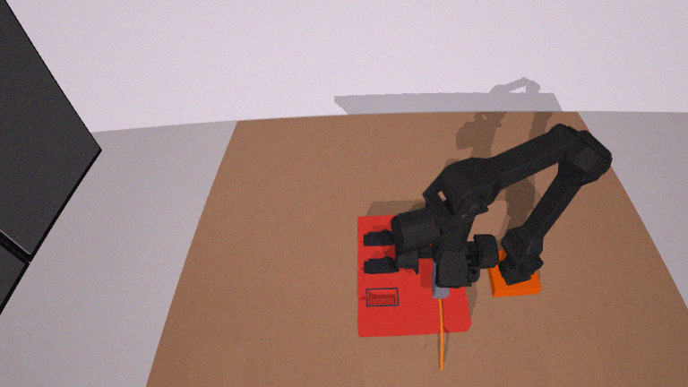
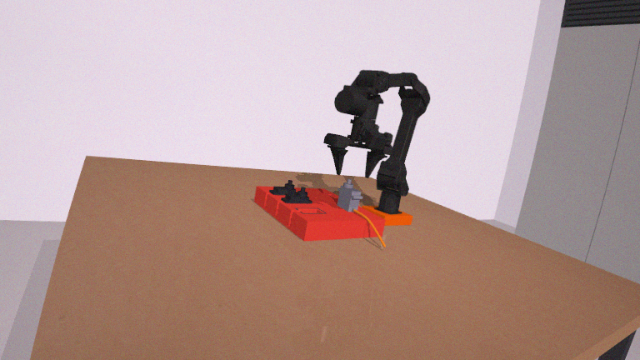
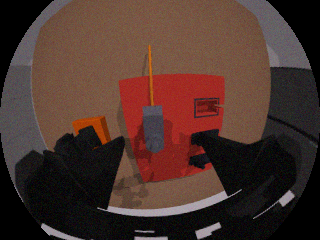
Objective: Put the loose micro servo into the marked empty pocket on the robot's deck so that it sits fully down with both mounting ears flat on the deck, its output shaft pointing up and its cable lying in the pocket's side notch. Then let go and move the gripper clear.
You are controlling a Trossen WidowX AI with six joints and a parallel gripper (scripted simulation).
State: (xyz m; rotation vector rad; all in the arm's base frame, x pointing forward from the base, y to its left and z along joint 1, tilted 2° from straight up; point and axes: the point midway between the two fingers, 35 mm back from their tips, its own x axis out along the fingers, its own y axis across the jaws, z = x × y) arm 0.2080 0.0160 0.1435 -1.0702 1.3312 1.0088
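Now: gripper tip 120 mm above the red deck and 70 mm to the left of it.
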